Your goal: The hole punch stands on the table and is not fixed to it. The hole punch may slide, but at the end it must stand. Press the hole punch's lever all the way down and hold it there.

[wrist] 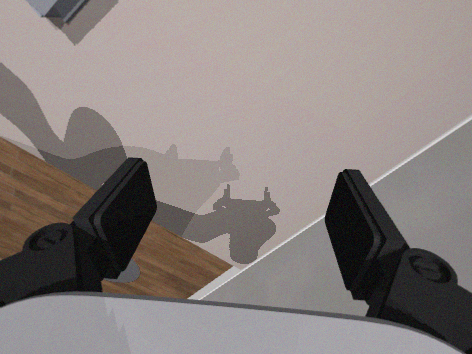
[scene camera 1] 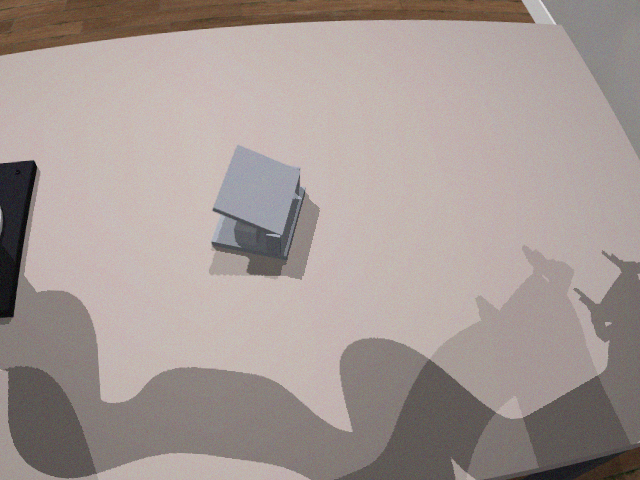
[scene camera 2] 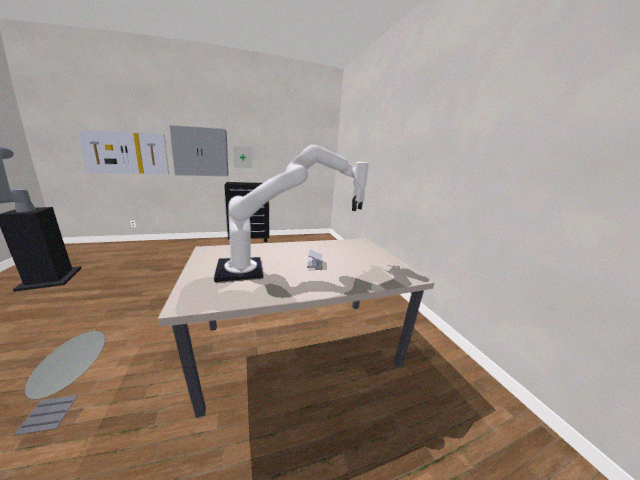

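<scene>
The grey-blue hole punch (scene camera 1: 248, 235) (scene camera 2: 314, 264) stands upright on the table (scene camera 1: 413, 129) (scene camera 2: 206, 304). Its flat lever (scene camera 1: 258, 188) is raised and slopes, with its high end toward the robot's base and a gap over the punch's base. A corner of the hole punch (wrist: 55, 7) shows at the top left of the wrist view. My gripper (scene camera 2: 357, 208) (wrist: 239, 189) is open and empty, fingers pointing down. It hangs high above the table, beyond the hole punch toward the wall, and does not touch it. The gripper does not show in scene camera 1.
The robot's black base plate (scene camera 1: 18, 237) (scene camera 2: 224, 271) is on the table, to the left of the hole punch. A grey wall (scene camera 1: 604, 67) (scene camera 2: 491, 155) rises past the table's far right end. Shadows of the arm lie across the table's near side.
</scene>
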